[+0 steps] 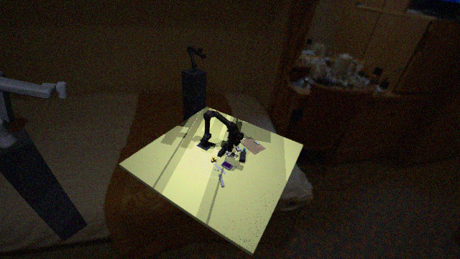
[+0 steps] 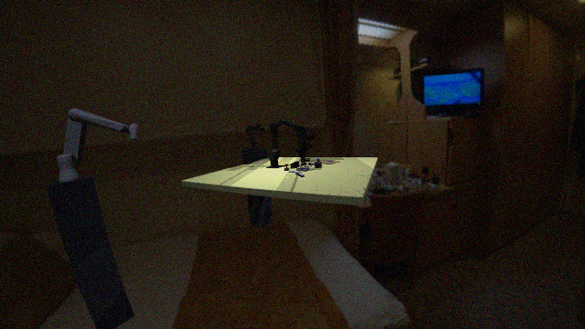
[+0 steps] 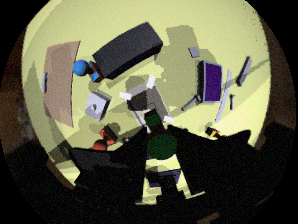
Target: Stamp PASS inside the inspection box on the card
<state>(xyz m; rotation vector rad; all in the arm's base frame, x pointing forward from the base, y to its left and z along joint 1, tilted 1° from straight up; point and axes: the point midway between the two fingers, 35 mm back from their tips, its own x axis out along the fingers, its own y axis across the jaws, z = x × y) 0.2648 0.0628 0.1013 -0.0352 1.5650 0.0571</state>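
The white card is 7 cm below my gripper tip, 1 cm to the left of it and 1 cm ahead of it. Also, from my gripper tip: red-topped stamp 10 cm to the left, 5 cm below, 5 cm behind; then long black block 7 cm behind, 6 cm below, 2 cm to the right; then green-topped stamp right at my gripper tip.
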